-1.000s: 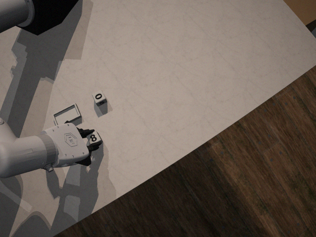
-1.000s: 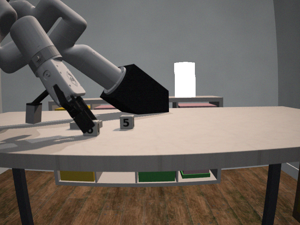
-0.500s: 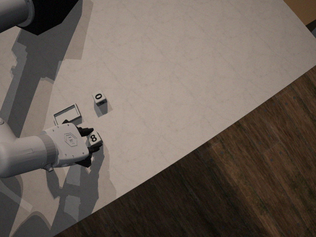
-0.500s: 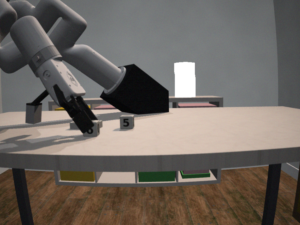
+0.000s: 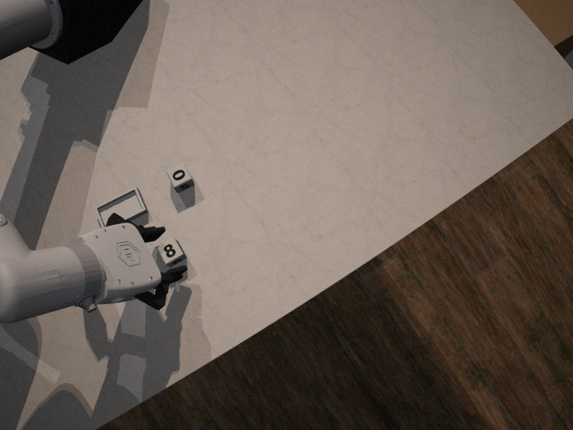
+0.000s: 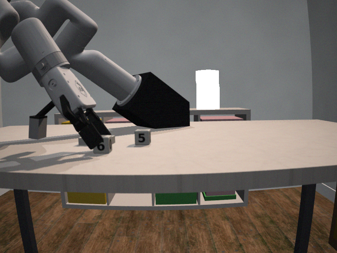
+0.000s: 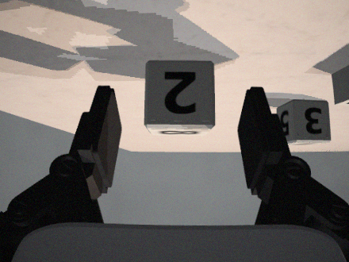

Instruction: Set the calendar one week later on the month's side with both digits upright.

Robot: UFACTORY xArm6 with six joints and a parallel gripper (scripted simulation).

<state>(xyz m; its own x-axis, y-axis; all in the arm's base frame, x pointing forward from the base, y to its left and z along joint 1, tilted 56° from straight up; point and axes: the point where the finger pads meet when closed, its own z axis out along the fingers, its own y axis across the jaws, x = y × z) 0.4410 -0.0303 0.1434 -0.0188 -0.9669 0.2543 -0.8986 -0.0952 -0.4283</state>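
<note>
Now: the white cube 20 mm below my hand and 10 mm to the left of it. Round my hand: grey tray: 110 mm behind, 20 mm below.
</note>
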